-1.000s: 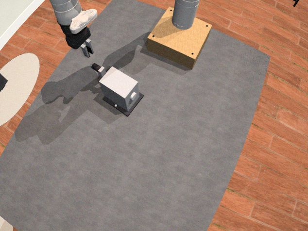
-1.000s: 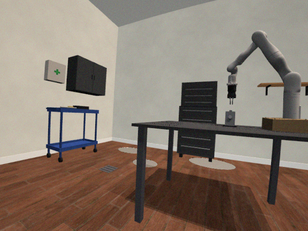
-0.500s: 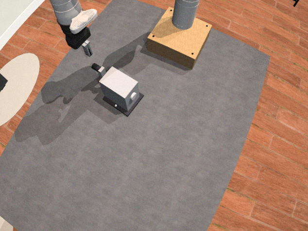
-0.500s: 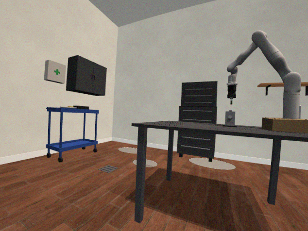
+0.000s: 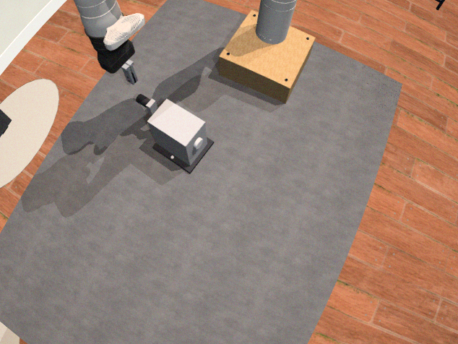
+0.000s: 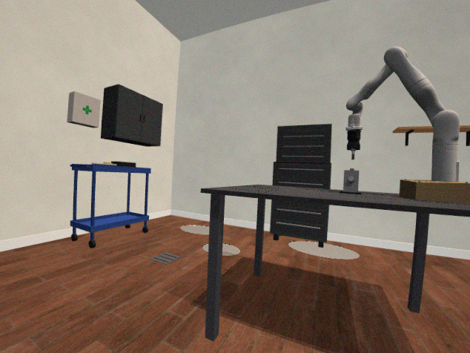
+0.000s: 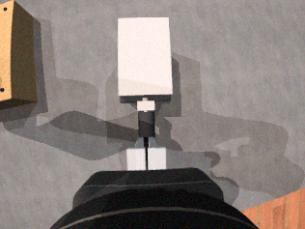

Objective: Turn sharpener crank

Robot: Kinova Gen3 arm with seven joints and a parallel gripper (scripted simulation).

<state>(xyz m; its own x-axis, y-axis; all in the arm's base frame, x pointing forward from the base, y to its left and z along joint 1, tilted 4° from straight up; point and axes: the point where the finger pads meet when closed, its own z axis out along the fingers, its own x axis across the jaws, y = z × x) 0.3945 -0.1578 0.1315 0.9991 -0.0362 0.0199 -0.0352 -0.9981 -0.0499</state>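
My hand is 2 cm to the right of the dark handle and 9 cm above it.
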